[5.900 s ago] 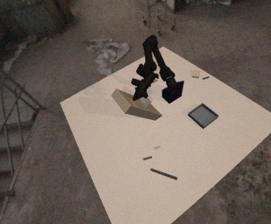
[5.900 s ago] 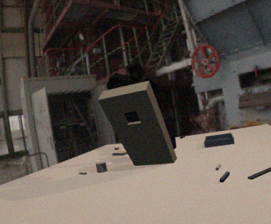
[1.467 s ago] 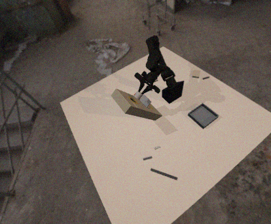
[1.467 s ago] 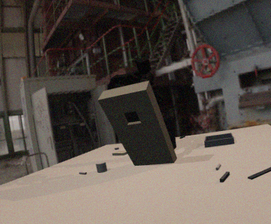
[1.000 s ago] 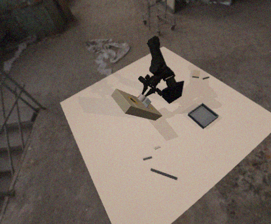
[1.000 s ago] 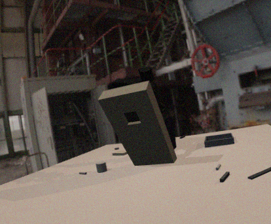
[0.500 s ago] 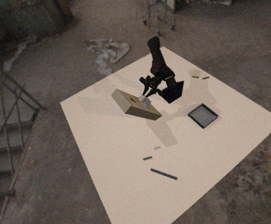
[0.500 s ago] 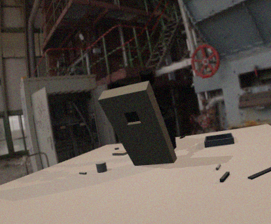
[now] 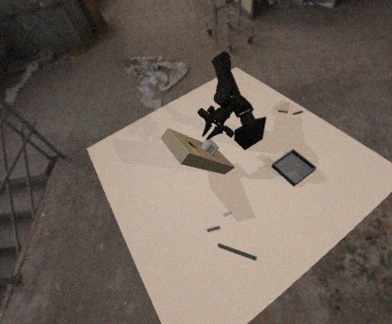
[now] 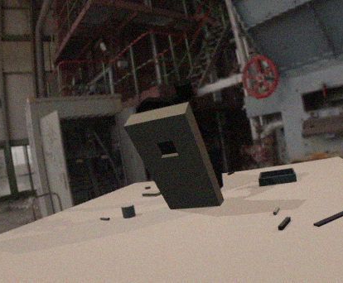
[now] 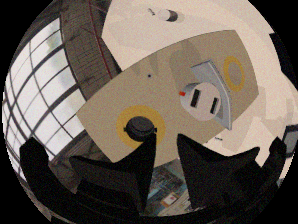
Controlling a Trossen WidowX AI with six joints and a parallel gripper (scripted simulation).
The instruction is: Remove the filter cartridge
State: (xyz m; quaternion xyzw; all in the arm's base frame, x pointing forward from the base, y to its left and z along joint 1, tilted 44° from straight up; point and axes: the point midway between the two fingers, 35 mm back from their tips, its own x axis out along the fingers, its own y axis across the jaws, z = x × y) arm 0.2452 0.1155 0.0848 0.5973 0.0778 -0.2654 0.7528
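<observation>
My gripper tip is 10 mm past the filter cartridge, 10 mm to the left of it and 60 mm above it. The rest, counted from my gripper tip: dark tray (360 mm behind, 250 mm to the left, 240 mm below); then tan service panel (30 mm ahead, 80 mm below).
</observation>
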